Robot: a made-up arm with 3 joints. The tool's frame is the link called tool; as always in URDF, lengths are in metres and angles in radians. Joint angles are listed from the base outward. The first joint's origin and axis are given. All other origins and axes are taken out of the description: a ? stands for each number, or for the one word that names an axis. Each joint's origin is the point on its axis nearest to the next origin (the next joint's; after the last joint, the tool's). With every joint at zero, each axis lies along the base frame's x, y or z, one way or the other. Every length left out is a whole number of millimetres.
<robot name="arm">
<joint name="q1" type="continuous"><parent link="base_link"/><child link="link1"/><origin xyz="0 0 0.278"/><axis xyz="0 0 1"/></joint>
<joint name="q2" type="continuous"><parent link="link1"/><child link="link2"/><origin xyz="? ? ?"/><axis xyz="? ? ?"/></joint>
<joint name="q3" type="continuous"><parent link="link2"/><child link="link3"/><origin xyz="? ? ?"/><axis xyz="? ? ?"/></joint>
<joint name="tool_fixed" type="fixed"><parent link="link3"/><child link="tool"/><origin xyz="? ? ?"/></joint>
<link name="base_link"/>
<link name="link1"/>
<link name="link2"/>
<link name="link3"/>
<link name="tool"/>
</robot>
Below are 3 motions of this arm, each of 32 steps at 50 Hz.
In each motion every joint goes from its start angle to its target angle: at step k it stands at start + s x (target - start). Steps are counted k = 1, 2, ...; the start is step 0. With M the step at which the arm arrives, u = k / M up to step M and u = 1 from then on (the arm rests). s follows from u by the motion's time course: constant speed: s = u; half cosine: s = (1 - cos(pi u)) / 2; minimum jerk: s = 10 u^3 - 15 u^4 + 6 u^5.
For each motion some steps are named. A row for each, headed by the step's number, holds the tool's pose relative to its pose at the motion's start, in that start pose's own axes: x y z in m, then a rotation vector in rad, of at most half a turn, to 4 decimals.
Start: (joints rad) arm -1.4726 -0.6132 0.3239
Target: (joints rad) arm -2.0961 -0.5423 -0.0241
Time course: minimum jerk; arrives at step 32
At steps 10, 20, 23, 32:
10: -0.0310 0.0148 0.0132 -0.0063 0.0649 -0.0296
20: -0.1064 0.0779 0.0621 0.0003 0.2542 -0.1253
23: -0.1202 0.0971 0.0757 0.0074 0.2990 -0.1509
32: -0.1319 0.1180 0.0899 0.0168 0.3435 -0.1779

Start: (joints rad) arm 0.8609 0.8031 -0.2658
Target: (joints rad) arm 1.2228 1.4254 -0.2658
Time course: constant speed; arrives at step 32
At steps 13, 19, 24, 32:
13: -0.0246 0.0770 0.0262 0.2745 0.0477 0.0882
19: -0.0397 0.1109 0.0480 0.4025 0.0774 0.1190
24: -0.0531 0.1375 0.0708 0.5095 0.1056 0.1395
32: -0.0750 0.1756 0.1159 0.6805 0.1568 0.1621

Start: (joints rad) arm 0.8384 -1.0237 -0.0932
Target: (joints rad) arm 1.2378 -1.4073 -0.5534
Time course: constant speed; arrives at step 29
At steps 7, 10, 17, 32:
7: 0.0248 -0.0475 -0.0110 -0.1041 -0.0700 0.1572
10: 0.0367 -0.0675 -0.0139 -0.1514 -0.0979 0.2220
17: 0.0670 -0.1127 -0.0163 -0.2676 -0.1575 0.3664
32: 0.1240 -0.1844 -0.0060 -0.4853 -0.2403 0.5888

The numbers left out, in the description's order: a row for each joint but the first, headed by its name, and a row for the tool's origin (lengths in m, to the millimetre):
q2: xyz -0.197 0.021 0, axis 1 0 0
q3: xyz 0 -0.067 -0.363, axis 0 0 -1
tool: xyz -0.011 0.029 0

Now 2 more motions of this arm.
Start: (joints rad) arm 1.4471 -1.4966 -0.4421
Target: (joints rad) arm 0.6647 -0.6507 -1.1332
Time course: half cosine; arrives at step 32
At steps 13, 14, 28, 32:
13: -0.0329 0.1362 0.0750 0.3978 0.0700 0.1799
14: -0.0347 0.1532 0.0889 0.4514 0.0713 0.1967
28: 0.0095 0.3077 0.2920 1.0293 -0.0514 0.2474
32: 0.0174 0.3144 0.3067 1.0624 -0.0683 0.2406

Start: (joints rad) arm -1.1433 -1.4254 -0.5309
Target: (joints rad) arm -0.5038 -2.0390 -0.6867
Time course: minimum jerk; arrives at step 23
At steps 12, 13, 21, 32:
12: 0.0418 -0.1704 -0.0196 -0.4644 -0.1138 0.0755
13: 0.0480 -0.1937 -0.0160 -0.5332 -0.1282 0.0763
21: 0.0707 -0.2896 0.0177 -0.8473 -0.1862 0.0425
32: 0.0709 -0.2909 0.0184 -0.8520 -0.1870 0.0414

